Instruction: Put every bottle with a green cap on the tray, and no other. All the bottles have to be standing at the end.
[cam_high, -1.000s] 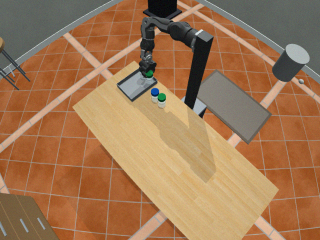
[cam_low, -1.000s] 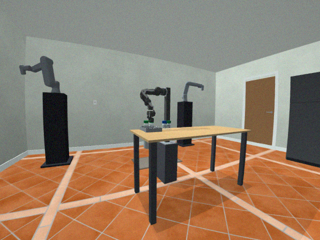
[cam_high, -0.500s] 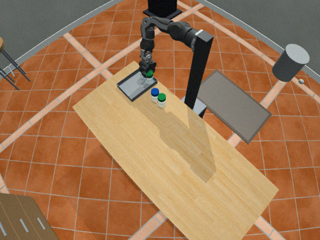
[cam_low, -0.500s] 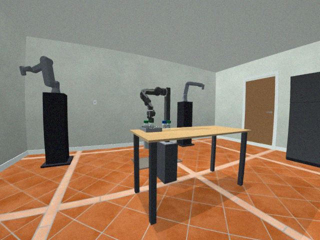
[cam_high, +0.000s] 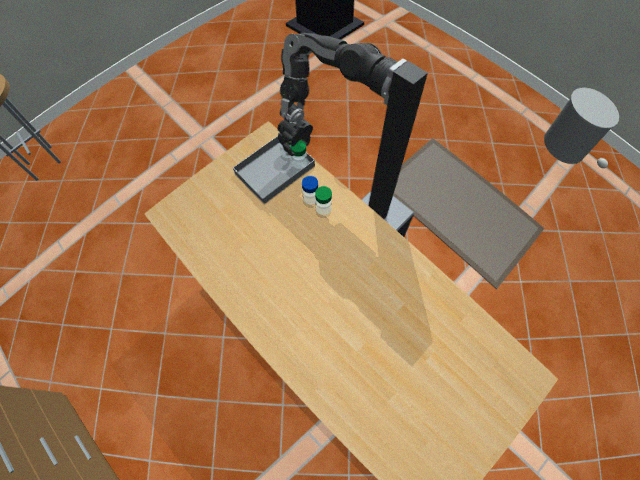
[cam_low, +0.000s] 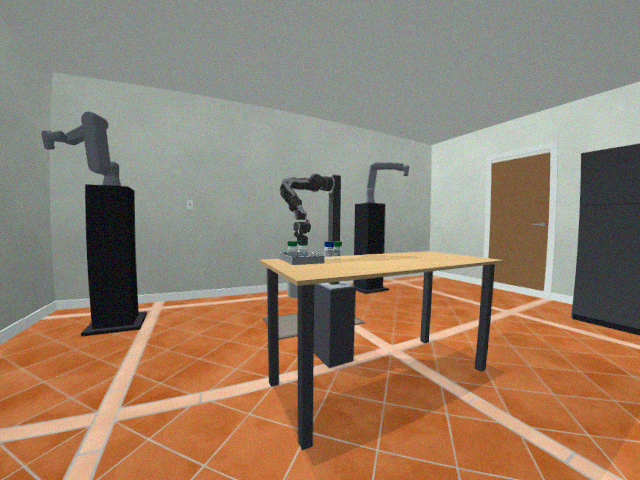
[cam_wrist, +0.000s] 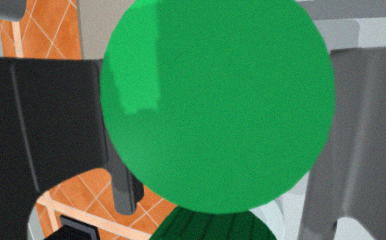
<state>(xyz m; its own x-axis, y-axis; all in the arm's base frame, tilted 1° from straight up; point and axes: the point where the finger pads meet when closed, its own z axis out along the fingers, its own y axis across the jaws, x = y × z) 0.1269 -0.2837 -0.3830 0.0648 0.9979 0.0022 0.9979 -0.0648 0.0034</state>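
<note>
Now: the tray 80 mm below my hand, 80 mm ahead of it and 30 mm to the right of it. From my hand the other things lie so: blue-capped bottle (150 mm to the left, 80 mm ahead, 50 mm below).
</note>
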